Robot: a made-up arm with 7 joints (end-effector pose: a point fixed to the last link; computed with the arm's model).
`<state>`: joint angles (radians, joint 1 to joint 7).
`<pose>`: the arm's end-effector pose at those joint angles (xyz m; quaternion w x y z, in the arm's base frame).
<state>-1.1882 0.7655 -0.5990 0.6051 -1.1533 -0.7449 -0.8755</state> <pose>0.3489 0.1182 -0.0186 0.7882 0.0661 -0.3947 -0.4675</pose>
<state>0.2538 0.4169 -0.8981 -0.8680 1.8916 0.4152 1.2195</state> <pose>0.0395 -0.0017 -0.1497 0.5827 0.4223 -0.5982 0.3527</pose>
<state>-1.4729 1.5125 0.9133 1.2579 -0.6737 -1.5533 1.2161</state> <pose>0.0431 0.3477 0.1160 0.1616 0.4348 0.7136 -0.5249</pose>
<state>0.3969 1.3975 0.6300 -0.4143 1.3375 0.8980 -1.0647</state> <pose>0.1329 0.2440 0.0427 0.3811 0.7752 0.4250 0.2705</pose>
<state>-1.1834 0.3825 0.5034 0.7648 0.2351 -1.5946 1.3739</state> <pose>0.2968 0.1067 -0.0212 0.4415 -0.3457 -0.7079 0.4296</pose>
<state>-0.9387 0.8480 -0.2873 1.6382 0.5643 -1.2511 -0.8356</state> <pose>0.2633 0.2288 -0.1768 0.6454 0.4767 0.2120 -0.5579</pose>
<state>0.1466 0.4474 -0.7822 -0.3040 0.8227 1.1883 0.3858</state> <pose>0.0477 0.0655 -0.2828 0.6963 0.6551 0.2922 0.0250</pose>
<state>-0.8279 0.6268 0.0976 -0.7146 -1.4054 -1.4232 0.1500</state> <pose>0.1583 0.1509 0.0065 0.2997 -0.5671 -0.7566 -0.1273</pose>
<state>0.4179 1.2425 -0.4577 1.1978 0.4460 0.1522 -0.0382</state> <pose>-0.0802 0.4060 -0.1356 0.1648 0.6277 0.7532 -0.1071</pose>
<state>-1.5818 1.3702 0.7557 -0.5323 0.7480 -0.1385 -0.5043</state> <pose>0.0038 0.1575 0.1877 0.2512 0.6065 -0.5050 0.5604</pose>
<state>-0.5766 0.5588 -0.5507 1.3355 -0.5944 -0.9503 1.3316</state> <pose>0.2182 0.1841 -0.2748 0.7623 0.1795 -0.0934 0.6148</pose>
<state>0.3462 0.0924 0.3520 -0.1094 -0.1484 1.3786 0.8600</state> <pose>-0.0406 0.1177 -0.3113 0.4698 0.2265 0.7412 0.4225</pose>
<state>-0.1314 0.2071 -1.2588 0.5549 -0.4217 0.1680 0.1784</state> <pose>0.0016 -0.0500 -0.3655 0.7578 0.1374 0.4829 -0.4168</pose>
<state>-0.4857 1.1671 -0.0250 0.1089 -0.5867 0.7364 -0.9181</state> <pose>0.2394 0.2571 -0.0926 0.8710 0.1094 0.3575 -0.3187</pose>
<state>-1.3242 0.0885 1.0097 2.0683 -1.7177 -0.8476 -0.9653</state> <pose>0.2704 -0.0179 -0.2563 0.6288 -0.6575 -0.1011 0.4026</pose>
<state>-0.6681 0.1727 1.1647 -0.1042 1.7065 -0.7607 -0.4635</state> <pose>0.2180 0.1896 -0.1313 0.6418 0.7476 0.1423 0.0941</pose>
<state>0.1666 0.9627 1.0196 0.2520 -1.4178 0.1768 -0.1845</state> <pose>0.0755 0.3591 -0.0609 0.9336 -0.1950 -0.1770 0.2430</pose>
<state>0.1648 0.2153 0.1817 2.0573 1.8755 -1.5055 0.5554</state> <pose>-0.1791 0.0277 -0.2778 0.7693 -0.1523 0.4080 -0.4675</pose>
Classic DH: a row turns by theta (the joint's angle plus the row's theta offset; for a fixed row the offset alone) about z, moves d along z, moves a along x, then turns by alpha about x. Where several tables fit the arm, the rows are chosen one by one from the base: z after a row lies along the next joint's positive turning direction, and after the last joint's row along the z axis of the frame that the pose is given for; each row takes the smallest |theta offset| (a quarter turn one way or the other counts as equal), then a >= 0, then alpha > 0; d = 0 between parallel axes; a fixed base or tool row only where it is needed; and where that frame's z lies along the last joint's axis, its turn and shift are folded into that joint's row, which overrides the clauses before.
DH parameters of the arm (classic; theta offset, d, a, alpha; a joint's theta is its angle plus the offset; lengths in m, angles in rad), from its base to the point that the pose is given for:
base (fixed): -0.071 0 0 -1.3004
joint 1: -1.3111 0.0273 -0.0099 -1.5708
joint 2: 1.2915 0.0005 -0.008 1.5708
joint 3: 1.5708 -0.2238 0.0169 -1.5708
joint 4: 1.5708 0.002 0.0088 1.5708
joint 5: 0 0.1167 -0.0004 -1.5708
joint 6: -1.5708 0 0.0691 1.5708
joint 7: 0 0.0001 0 0

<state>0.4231 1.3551 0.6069 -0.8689 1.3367 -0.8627 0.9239</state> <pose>0.0922 0.1460 -0.0612 0.2110 0.5905 -0.6915 -0.3586</pose>
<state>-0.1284 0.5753 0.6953 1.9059 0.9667 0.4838 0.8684</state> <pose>-0.1021 0.2278 -0.3208 0.2634 0.5572 0.7626 0.1963</pose>
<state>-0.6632 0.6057 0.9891 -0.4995 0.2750 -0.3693 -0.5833</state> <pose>0.1351 0.1980 0.0207 0.6758 0.5678 -0.4340 0.1803</pose>
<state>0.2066 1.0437 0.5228 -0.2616 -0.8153 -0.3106 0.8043</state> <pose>0.1357 0.2451 -0.0502 0.8786 0.0712 -0.2590 0.3947</pose>
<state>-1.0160 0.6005 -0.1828 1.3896 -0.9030 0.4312 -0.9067</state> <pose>0.3025 0.1878 -0.2296 0.8674 -0.3421 0.2937 -0.2105</pose>
